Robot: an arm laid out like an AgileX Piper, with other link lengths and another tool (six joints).
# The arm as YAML. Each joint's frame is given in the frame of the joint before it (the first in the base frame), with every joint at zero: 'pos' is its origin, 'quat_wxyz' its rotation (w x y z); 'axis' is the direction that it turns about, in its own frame. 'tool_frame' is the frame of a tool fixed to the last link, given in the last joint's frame.
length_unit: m
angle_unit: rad
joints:
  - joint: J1
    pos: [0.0, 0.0, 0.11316]
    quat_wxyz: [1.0, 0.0, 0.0, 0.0]
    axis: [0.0, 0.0, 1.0]
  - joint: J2
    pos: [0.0, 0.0, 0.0]
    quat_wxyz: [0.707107, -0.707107, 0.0, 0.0]
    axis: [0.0, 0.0, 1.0]
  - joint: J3
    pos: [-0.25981, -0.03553, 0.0]
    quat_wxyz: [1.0, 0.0, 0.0, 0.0]
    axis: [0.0, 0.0, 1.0]
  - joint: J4
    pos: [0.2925, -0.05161, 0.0]
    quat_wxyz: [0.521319, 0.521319, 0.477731, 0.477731]
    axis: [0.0, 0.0, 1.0]
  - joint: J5
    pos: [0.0, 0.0, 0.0]
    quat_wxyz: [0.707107, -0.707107, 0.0, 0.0]
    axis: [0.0, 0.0, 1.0]
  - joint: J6
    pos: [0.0, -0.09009, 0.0]
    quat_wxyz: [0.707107, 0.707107, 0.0, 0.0]
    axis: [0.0, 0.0, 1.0]
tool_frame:
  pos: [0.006, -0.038, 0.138]
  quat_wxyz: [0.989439, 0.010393, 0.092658, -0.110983]
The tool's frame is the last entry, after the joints.
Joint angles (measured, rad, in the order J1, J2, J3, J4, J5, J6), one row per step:
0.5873 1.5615 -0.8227 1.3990 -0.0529 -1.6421
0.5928 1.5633 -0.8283 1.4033 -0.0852 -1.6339
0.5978 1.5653 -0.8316 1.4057 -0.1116 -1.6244
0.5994 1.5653 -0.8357 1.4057 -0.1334 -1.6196
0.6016 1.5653 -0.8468 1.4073 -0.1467 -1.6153
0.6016 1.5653 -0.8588 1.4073 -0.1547 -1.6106
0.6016 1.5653 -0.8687 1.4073 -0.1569 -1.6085
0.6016 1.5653 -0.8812 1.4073 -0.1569 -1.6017
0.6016 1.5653 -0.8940 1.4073 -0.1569 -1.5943
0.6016 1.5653 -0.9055 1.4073 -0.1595 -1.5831
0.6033 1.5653 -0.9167 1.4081 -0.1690 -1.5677
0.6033 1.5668 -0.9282 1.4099 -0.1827 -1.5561
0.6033 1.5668 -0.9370 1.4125 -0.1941 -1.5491
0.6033 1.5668 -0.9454 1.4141 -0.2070 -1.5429
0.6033 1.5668 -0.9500 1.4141 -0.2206 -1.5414
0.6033 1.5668 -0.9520 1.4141 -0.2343 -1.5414
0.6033 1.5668 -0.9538 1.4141 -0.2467 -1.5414
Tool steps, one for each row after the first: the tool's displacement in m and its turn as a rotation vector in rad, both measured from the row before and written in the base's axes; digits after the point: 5 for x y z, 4 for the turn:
0.00332 -0.00336 0.00318 -0.0022 -0.0133 -0.0273
0.00214 -0.00280 0.00183 -0.0014 -0.0089 -0.0228
0.00268 -0.00305 0.00313 -0.0028 -0.0119 -0.0184
0.00324 -0.00006 0.00554 0.0053 -0.0132 -0.0118
0.00337 0.00020 0.00567 0.0073 -0.0120 -0.0090
0.00236 0.00104 0.00445 0.0064 -0.0085 -0.0029
0.00262 0.00178 0.00532 0.0123 -0.0080 -0.0037
0.00262 0.00178 0.00547 0.0130 -0.0080 -0.0039
0.00246 0.00099 0.00498 0.0143 -0.0067 -0.0080
0.00248 0.00020 0.00517 0.0158 -0.0076 -0.0145
0.00323 -0.00136 0.00495 0.0116 -0.0093 -0.0182
0.00246 -0.00129 0.00440 0.0087 -0.0085 -0.0144
0.00247 -0.00165 0.00443 0.0067 -0.0095 -0.0147
0.00186 -0.00222 0.00303 -0.0006 -0.0089 -0.0123
0.00135 -0.00258 0.00192 -0.0033 -0.0073 -0.0117
0.00118 -0.00235 0.00174 -0.0030 -0.0066 -0.0106

